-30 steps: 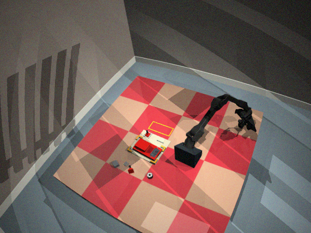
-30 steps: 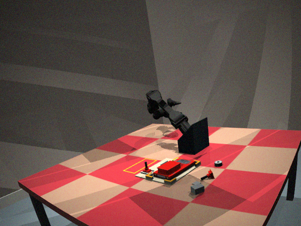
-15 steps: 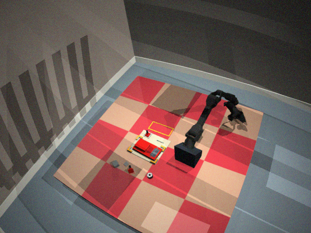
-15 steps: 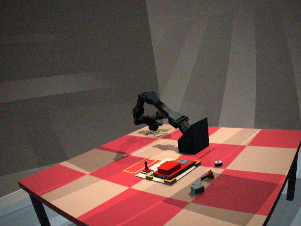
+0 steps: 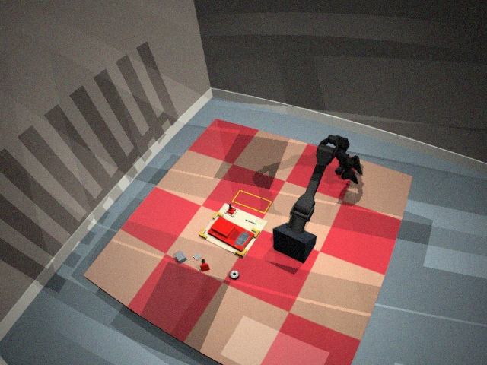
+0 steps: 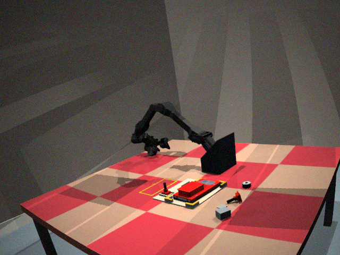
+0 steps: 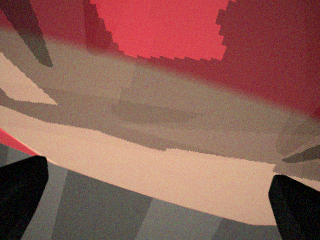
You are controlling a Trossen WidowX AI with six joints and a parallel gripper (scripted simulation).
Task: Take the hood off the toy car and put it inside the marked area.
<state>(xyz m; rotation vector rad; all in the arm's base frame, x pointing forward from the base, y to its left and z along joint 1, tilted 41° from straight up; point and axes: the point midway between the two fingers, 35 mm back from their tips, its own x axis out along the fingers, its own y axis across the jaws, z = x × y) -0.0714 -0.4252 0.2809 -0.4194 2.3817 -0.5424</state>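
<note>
The red hood is 420 mm ahead of my gripper tip, 640 mm to the left of it and 20 mm above it.
</note>
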